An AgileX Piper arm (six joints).
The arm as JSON. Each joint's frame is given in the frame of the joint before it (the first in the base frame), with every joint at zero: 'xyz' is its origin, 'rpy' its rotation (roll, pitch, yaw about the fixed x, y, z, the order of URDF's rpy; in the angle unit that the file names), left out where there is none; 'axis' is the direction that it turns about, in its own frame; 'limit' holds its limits. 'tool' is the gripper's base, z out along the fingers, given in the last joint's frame.
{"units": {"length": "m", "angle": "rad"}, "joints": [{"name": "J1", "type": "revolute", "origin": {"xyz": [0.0, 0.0, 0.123]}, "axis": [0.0, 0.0, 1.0], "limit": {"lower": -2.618, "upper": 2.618}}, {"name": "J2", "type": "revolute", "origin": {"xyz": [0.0, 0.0, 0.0], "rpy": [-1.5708, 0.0, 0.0]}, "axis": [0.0, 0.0, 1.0], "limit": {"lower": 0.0, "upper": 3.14}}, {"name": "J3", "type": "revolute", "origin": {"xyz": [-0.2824, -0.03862, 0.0]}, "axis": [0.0, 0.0, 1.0], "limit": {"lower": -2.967, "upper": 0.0}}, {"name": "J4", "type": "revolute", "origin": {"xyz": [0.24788, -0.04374, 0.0], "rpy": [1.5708, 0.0, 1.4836]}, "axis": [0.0, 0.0, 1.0], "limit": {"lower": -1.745, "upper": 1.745}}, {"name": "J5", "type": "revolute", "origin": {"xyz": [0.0, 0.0, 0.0], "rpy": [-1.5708, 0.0, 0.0]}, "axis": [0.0, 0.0, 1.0], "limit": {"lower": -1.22, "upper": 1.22}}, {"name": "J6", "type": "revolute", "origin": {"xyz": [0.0, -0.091, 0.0], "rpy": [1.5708, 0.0, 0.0]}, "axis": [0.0, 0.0, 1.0], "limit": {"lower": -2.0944, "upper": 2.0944}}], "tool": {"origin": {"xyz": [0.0, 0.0, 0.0]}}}
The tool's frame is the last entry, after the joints.
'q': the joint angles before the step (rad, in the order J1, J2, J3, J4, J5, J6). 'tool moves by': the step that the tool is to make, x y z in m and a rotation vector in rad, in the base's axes. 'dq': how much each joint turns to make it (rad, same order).
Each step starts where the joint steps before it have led.
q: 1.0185 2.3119 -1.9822 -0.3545 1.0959 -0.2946
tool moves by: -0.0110 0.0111 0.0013 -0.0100 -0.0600 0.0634
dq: 0.0391 0.0019 0.0002 -0.0609 -0.0259 -0.0002
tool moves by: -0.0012 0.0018 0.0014 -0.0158 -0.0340 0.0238
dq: 0.0093 -0.0002 0.0001 -0.0379 -0.0045 -0.0039
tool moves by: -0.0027 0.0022 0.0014 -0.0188 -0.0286 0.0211
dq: 0.0120 0.0003 -0.0016 -0.0340 0.0034 -0.0028
